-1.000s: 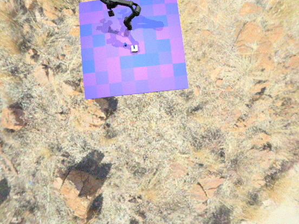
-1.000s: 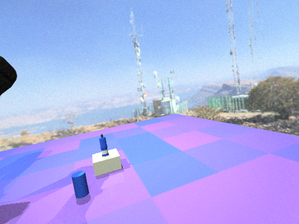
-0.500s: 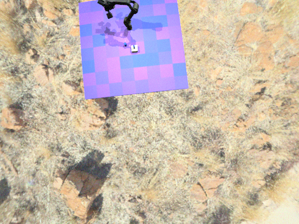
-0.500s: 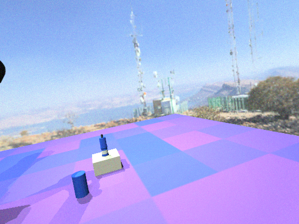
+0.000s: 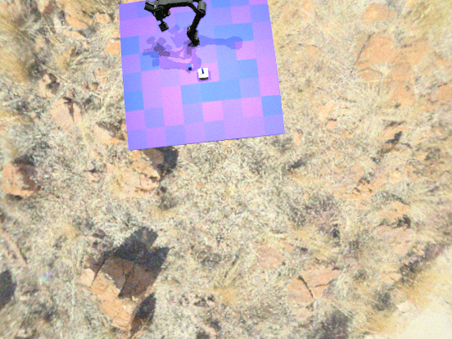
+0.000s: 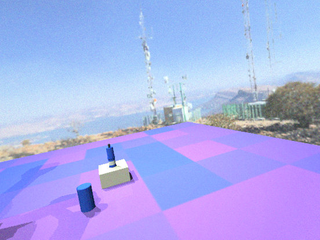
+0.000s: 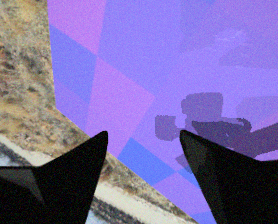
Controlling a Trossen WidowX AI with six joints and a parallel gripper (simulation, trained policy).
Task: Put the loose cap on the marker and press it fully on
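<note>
My gripper tip is now 33 cm short of the blue cap, 20 cm to the right of it and 13 cm above it. Also, from my gripper tip: cream holder block 40 cm ahead, 30 cm to the left, 13 cm below.
</note>
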